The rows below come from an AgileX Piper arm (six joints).
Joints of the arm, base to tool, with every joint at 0 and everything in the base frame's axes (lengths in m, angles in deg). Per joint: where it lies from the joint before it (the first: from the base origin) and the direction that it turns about. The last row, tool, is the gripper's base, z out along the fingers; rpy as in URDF.
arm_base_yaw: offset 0 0 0.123 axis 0 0 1
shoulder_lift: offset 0 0 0 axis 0 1 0
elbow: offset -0.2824 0 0.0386 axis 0 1 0
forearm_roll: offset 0.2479 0 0.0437 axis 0.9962 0 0.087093
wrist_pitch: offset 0 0 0 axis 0 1 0
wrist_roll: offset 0.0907 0 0.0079 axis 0.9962 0 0.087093
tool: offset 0 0 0 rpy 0 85.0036 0
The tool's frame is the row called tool.
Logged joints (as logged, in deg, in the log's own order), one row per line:
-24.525 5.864 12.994 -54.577 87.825 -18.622
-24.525 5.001 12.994 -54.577 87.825 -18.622
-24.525 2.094 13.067 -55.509 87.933 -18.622
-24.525 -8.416 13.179 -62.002 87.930 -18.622
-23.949 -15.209 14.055 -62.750 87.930 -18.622
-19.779 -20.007 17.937 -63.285 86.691 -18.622
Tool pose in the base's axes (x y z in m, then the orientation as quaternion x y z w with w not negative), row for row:
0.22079 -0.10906 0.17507 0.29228 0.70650 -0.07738 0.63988
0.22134 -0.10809 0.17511 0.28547 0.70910 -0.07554 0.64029
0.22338 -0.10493 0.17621 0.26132 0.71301 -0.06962 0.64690
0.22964 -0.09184 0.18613 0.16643 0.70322 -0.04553 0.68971
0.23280 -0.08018 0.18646 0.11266 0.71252 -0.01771 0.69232
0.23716 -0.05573 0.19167 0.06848 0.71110 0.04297 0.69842
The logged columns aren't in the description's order. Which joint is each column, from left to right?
Columns, left to right: arm_base_yaw, forearm_roll, wrist_roll, wrist_pitch, shoulder_lift, elbow.
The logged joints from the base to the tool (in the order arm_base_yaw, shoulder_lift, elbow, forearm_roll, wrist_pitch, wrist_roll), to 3 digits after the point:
-24.525 87.825 -18.622 5.864 -54.577 12.994
-24.525 87.825 -18.622 5.001 -54.577 12.994
-24.525 87.933 -18.622 2.094 -55.509 13.067
-24.525 87.930 -18.622 -8.416 -62.002 13.179
-23.949 87.930 -18.622 -15.209 -62.750 14.055
-19.779 86.691 -18.622 -20.007 -63.285 17.937

